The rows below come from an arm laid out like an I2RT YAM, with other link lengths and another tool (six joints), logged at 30 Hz.
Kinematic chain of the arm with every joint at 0, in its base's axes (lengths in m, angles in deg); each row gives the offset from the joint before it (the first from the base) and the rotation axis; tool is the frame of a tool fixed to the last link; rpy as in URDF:
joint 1: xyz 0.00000 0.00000 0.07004 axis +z
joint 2: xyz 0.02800 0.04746 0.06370 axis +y
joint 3: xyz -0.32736 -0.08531 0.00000 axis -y
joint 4: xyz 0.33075 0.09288 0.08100 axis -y
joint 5: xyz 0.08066 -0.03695 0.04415 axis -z
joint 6: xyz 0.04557 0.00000 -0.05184 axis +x
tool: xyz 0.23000 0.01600 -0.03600 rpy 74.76 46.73 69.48
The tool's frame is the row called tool.
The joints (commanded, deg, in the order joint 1, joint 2, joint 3, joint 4, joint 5, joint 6), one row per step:
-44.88, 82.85, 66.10, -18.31, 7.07, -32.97
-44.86, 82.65, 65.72, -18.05, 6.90, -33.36
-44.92, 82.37, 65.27, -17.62, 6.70, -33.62
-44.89, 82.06, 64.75, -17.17, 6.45, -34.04
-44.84, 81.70, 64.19, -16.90, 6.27, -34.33
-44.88, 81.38, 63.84, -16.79, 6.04, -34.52
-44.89, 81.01, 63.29, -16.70, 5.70, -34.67
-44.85, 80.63, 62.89, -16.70, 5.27, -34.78
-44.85, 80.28, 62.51, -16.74, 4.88, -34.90
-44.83, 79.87, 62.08, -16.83, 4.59, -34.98
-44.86, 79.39, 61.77, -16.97, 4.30, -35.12
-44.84, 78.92, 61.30, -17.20, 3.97, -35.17
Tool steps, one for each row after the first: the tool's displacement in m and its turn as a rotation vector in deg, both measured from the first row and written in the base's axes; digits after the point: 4 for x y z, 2 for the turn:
0.0000, 0.0011, -0.0009, -0.18, 0.13, 0.38
-0.0002, 0.0015, -0.0009, -0.41, 0.04, 0.63
0.0002, 0.0028, -0.0013, -0.69, 0.04, 1.11
-0.0002, 0.0049, -0.0025, -0.81, 0.11, 1.47
-0.0008, 0.0062, -0.0026, -0.87, 0.09, 1.72
-0.0015, 0.0089, -0.0046, -0.75, 0.11, 2.08
-0.0012, 0.0120, -0.0052, -0.62, 0.02, 2.53
-0.0014, 0.0148, -0.0062, -0.48, -0.02, 2.92
-0.0022, 0.0177, -0.0073, -0.33, -0.01, 3.23
-0.0032, 0.0201, -0.0067, -0.31, -0.06, 3.52
-0.0045, 0.0238, -0.0083, -0.03, -0.01, 3.84

